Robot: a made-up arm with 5 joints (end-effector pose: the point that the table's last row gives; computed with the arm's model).
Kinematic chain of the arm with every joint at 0, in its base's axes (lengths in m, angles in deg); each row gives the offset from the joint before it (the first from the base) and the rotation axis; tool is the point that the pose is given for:
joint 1: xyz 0 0 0.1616 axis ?
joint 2: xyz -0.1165 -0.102 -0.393 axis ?
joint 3: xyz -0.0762 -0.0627 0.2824 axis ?
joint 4: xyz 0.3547 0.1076 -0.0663 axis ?
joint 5: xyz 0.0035 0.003 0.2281 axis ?
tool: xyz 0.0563 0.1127 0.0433
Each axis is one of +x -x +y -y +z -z.
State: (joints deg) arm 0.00 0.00 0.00 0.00 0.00
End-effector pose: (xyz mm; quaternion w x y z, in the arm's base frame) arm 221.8 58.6 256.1 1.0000 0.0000 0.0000 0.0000
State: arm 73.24 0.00 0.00 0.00 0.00
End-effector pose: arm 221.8 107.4 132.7 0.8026 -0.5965 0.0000 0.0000
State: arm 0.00 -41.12 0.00 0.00 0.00
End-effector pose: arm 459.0 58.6 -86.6 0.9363 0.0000 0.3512 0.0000
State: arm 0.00 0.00 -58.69 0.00 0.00
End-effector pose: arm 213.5 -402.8 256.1 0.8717 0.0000 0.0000 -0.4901
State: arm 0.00 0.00 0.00 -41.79 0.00
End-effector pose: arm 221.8 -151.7 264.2 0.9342 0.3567 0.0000 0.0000
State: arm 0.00 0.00 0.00 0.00 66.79
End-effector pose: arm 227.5 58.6 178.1 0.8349 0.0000 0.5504 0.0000
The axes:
joint 1: -x
joint 2: -y
joint 3: +z
joint 4: -x
joint 5: +y

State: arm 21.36 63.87 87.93 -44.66 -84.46
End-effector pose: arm -590.5 65.0 -98.2 0.4990 0.2965 -0.4507 0.6782
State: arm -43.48 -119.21 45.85 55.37 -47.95
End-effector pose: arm 197.6 575.6 119.0 0.6044 0.5585 0.1329 0.5523
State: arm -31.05 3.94 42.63 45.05 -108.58
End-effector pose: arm -251.0 311.6 257.9 0.3362 0.1428 -0.8945 0.2577
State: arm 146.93 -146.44 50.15 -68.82 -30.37
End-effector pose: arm -100.5 -533.0 886.8 0.4035 -0.0809 -0.2647 -0.8721
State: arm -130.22 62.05 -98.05 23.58 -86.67
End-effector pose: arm -402.9 346.9 -233.6 0.3970 0.1703 0.3864 -0.8149
